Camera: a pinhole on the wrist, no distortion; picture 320 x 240 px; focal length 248.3 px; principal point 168.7 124.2 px. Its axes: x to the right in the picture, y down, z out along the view. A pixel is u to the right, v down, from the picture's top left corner.
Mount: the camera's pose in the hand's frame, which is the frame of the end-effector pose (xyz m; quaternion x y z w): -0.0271 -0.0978 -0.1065 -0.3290 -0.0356 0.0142 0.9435
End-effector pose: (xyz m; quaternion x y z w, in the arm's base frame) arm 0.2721 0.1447 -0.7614 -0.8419 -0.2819 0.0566 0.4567
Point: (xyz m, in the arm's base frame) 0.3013 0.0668 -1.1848
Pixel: 160.4 219.8
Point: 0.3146 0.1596 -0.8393
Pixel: 254.2 173.0
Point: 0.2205 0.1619 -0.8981
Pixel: 162.0 128.8
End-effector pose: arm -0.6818 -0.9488 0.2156 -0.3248 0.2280 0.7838 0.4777
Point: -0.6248 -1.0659 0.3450
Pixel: outside the picture
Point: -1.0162 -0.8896 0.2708
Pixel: 263.4 190.4
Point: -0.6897 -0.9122 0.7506
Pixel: 14.8 11.8
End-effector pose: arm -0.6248 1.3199 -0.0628 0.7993 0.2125 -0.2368 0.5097
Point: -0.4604 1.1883 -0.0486
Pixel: 301.6 188.6
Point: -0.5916 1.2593 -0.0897
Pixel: 266.8 113.5
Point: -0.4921 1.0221 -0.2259
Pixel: 306.8 50.9
